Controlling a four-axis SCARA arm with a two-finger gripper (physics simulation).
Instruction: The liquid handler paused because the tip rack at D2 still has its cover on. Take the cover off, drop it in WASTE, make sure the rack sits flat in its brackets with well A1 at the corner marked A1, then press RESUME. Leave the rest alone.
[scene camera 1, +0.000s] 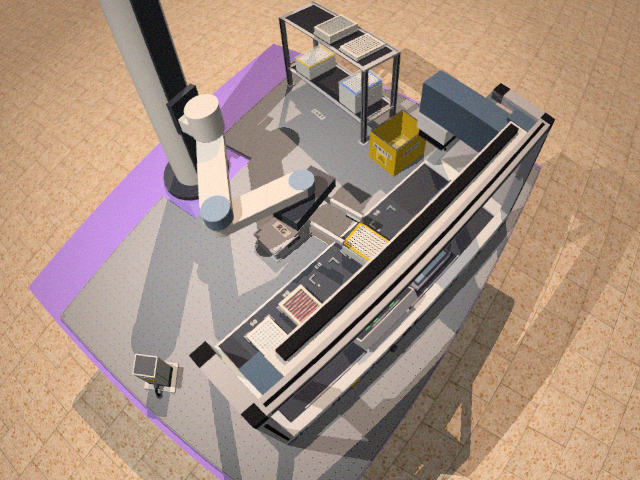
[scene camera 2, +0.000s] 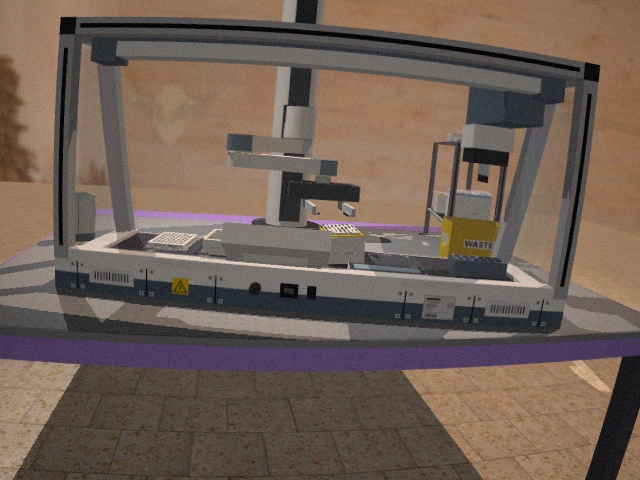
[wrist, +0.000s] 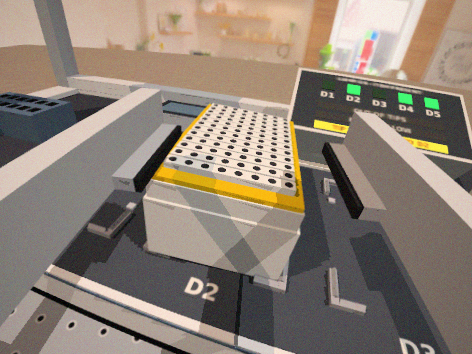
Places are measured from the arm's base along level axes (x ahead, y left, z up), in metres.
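Where they show: gripper, fingertip midpoint: (scene camera 1: 352, 230) (scene camera 2: 334, 211) (wrist: 254, 121); arm's base at its link origin: (scene camera 1: 196, 172).
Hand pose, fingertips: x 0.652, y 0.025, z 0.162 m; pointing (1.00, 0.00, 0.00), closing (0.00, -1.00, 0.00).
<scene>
Each offset is from my fingertips to the top centre of the thing. "spot": to the spot under its first point.
The tip rack @(0.051 m ahead, 0.008 m left, 0.026 m down) (scene camera 1: 366, 241) (scene camera 2: 347, 251) (wrist: 220, 225) stands at D2, with a yellow rim and a white perforated top. No cover is distinguishable on it; a clear one could be hard to see. Its bottom edge is partly hidden, so I cannot tell whether it sits flat. Its A1 mark is hidden. My gripper (scene camera 1: 359, 229) (scene camera 2: 330, 209) (wrist: 254, 121) is open and empty, its fingers apart above the rack, one towards each side. The yellow WASTE bin @(0.087 m back, 0.417 m left, 0.014 m down) (scene camera 1: 383, 150) (scene camera 2: 467, 237) has something pale inside. The display @(spot: 0.167 m ahead, 0.144 m right, 0.030 m down) (wrist: 380, 110) shows D2, D4 and D5 lit. RESUME is not legible.
A grey RG box @(0.211 m back, 0.065 m right, 0.093 m down) (scene camera 1: 280, 232) lies below the arm. A red-striped reservoir @(0.009 m ahead, 0.240 m right, 0.065 m down) (scene camera 1: 300, 305) and a white plate (scene camera 1: 267, 334) (scene camera 2: 173, 240) stand on the deck. The gantry beam (scene camera 1: 403, 235) crosses above. A shelf rack @(spot: 0.210 m back, 0.392 m left, 0.049 m up) (scene camera 1: 364, 105) stands behind the bin. D3 brackets @(spot: 0.023 m back, 0.061 m right, 0.092 m down) (wrist: 334, 295) lie beside the rack.
</scene>
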